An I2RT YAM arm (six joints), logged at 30 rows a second.
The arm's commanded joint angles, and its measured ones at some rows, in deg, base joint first. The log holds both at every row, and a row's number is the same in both.
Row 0, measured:
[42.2 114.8 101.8 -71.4 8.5 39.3]
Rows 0 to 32, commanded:
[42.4 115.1 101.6 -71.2 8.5 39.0]
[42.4 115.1 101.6 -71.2 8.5 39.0]
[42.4 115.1 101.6 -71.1 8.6 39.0]
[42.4 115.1 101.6 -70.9 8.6 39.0]
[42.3 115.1 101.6 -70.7 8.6 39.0]
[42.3 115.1 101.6 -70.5 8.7 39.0]
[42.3 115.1 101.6 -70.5 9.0 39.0]
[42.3 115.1 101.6 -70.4 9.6 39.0]
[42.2 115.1 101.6 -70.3 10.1 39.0]
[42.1 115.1 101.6 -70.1 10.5 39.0]
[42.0 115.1 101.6 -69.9 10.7 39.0]
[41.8 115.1 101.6 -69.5 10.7 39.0]
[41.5 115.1 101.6 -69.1 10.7 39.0]
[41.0 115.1 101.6 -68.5 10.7 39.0]
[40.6 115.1 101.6 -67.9 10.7 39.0]
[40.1 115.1 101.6 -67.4 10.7 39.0]
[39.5 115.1 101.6 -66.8 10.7 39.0]
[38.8 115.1 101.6 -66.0 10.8 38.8]
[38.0 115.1 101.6 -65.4 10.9 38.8]
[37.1 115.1 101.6 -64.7 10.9 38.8]
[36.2 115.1 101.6 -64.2 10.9 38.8]
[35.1 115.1 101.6 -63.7 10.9 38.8]
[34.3 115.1 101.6 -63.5 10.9 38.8]
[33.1 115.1 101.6 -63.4 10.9 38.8]
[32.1 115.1 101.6 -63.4 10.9 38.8]
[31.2 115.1 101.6 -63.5 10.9 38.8]
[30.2 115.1 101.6 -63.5 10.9 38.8]
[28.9 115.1 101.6 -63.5 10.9 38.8]
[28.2 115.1 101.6 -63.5 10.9 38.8]
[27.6 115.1 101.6 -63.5 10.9 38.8]
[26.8 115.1 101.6 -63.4 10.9 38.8]
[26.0 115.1 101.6 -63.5 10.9 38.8]
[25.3 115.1 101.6 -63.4 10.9 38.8]
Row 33, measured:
[26.8 114.8 101.8 -63.7 9.9 38.9]
